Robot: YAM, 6 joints.
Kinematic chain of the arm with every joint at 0, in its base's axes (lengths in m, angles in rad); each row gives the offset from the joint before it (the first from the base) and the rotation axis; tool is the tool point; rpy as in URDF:
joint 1: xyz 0 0 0.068 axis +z
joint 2: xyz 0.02 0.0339 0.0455 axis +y
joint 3: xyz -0.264 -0.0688 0 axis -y
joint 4: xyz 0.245 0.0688 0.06 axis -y
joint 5: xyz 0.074 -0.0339 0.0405 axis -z
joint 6: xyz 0.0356 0 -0.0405 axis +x
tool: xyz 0 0 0 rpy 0 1.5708 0
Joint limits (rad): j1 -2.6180..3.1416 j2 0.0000..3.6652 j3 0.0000..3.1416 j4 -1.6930..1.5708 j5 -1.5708..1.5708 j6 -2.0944..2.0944
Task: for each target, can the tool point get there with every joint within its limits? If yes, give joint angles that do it. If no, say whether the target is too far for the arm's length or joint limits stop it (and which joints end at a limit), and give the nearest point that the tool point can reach.
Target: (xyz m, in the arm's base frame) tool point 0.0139 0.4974 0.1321
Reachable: yes | joints 1.6102 2.6514 2.3315 -1.3425 1.2269 1.2389
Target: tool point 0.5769 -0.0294 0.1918
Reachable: yes | joints -0.0789 2.5454 2.2664 -0.3258 -0.4714 1.3865
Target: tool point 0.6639 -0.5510 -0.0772
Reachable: no: too far | nearest point 0.4851 -0.4026 -0.0246 | short by 0.238 m
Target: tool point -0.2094 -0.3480 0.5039
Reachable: yes | joints 1.1124 0.8323 2.8600 1.0925 -1.2522 -1.0835
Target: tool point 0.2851 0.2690 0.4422
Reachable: yes | joints 0.6761 2.0494 2.5188 -1.3498 -1.0812 0.6132
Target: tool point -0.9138 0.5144 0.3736
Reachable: no: too far | nearest point -0.5462 0.3074 0.2669 | short by 0.435 m
